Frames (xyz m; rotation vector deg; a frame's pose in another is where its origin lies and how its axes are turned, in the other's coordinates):
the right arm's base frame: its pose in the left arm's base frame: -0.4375 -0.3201 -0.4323 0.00 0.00 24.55
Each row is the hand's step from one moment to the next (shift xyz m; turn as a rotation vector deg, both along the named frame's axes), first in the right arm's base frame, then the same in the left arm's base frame.
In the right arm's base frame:
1: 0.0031 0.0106 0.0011 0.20 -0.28 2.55
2: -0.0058 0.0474 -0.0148 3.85 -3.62 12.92
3: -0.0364 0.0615 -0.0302 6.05 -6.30 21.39
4: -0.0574 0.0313 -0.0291 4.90 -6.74 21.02
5: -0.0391 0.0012 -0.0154 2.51 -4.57 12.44
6: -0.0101 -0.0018 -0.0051 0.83 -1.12 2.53
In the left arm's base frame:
1: -0.0016 0.0109 0.0011 0.30 -0.17 2.55
2: -0.0250 0.0407 -0.0148 5.01 -1.69 12.92
3: -0.0587 0.0408 -0.0302 8.12 -3.22 21.39
4: -0.0652 0.0046 -0.0291 7.26 -4.09 21.02
5: -0.0361 -0.0152 -0.0154 4.18 -3.11 12.44
6: -0.0084 -0.0058 -0.0051 1.22 -0.67 2.53

